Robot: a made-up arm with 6 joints. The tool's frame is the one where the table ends.
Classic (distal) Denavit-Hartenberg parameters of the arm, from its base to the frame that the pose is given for. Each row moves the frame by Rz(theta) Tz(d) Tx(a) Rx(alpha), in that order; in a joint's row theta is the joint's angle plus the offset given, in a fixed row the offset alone. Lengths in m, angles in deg.
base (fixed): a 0  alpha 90  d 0.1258  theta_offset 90
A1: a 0.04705  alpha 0  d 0  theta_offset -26.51
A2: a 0.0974  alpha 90  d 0.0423  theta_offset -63.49
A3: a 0.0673  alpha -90  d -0.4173  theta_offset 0
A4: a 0.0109  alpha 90  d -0.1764  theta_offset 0
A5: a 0.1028  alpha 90  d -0.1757  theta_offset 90
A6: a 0.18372  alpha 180  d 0  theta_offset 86.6
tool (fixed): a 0  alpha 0  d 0.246  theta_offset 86.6
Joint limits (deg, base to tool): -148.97..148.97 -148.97..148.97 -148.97..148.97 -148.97..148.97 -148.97..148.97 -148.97..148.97
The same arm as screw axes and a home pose.
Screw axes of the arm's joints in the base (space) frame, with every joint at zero. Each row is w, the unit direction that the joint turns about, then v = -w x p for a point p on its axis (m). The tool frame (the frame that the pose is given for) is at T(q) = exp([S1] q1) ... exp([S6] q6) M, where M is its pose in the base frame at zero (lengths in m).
S1 = (1, 0, 0, 0, 0.1258, 0)
S2 = (1, 0, 0, 0, 0.1048, -0.0421)
S3 = (0, -1, 0, 0.0074, 0, -0.0423)
S4 = (1, 0, 0, 0, -0.0599, -0.4594)
S5 = (0, -1, 0, -0.0708, 0, 0.1341)
S6 = (0, 0, -1, -0.6351, -0.0313, 0)
M: xyz -0.0204 0.4517 0.1752 (m) rpy 0 0 0 (deg, as in URDF)
Joint limits (deg, base to tool): -148.97..148.97 -148.97..148.97 -148.97..148.97 -148.97..148.97 -148.97..148.97 -148.97..148.97

